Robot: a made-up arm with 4 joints. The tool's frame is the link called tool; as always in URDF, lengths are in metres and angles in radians.
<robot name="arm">
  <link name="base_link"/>
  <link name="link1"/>
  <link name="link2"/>
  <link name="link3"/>
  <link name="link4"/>
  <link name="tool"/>
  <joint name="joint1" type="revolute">
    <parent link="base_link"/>
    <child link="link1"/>
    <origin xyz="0 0 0.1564" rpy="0 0 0"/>
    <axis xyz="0 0 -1"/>
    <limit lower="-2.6" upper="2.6"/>
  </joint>
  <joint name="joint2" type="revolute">
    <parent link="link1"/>
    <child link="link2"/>
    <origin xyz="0.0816 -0.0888 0.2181" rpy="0 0 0"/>
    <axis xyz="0 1 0"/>
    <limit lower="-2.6" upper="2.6"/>
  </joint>
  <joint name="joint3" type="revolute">
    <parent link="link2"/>
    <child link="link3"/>
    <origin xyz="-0.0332 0.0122 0.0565" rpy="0 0 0"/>
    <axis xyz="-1 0 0"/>
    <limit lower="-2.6" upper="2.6"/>
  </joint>
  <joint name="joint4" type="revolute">
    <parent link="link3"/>
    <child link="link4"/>
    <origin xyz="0.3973 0.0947 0.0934" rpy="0 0 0"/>
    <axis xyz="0 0 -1"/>
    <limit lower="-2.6" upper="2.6"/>
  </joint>
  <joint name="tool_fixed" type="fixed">
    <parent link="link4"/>
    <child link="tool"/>
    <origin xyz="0.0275 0.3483 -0.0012" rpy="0 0 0"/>
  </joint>
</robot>
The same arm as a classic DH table. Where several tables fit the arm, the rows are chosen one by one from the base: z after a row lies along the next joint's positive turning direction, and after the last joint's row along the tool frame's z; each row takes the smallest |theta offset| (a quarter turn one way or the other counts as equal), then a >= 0, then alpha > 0; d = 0 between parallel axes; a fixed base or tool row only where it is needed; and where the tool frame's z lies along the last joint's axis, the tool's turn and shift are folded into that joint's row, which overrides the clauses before.
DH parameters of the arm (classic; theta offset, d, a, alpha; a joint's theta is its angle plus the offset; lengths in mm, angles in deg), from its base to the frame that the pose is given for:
base (fixed): 0 0 0 180
joint1: 0 -374.5 81.6 90
joint2: -90 -76.6 56.5 90
joint3: 90 -364.1 94.7 -90
joint4: 4.51 0 349.4 180
tool (fixed): -85.49 92.2 0 0
Joint limits (deg, base to tool): -148.97..148.97 -148.97..148.97 -148.97..148.97 -148.97..148.97

